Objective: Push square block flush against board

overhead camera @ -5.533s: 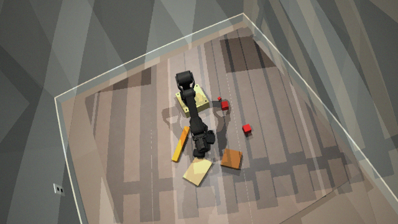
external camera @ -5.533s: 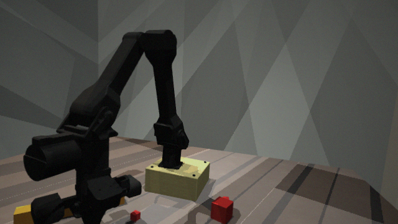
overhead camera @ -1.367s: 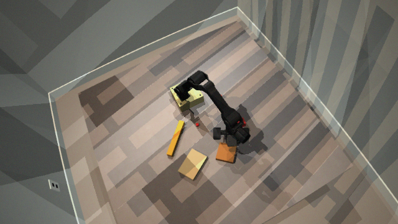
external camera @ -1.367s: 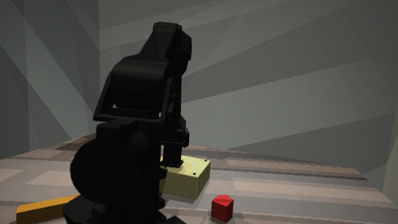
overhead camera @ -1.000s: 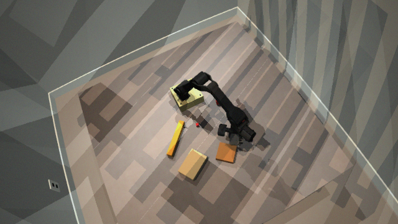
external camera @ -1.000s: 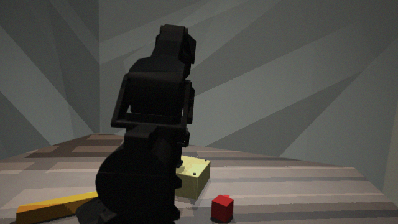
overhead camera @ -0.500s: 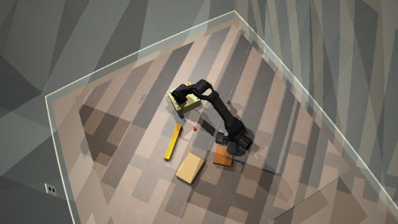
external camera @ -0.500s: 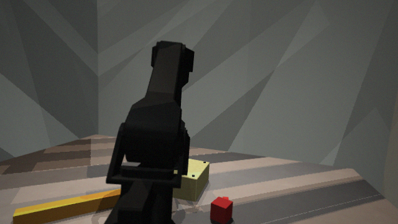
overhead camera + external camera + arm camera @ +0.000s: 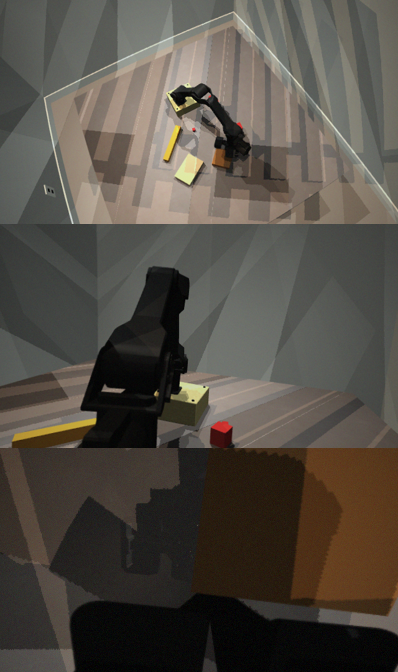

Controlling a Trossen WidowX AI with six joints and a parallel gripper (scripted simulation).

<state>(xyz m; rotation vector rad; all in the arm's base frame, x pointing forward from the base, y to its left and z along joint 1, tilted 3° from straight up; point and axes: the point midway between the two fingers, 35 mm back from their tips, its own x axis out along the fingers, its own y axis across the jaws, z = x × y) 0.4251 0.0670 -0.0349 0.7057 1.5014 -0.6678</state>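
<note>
Right now the orange-brown square block is 10 mm ahead of my gripper tip, 70 mm to the right of it and 10 mm above it. Round my gripper tip: orange board: 240 mm behind, 250 mm to the right, 10 mm above; pale flat plate: 50 mm behind, 260 mm to the right, 10 mm above.
</note>
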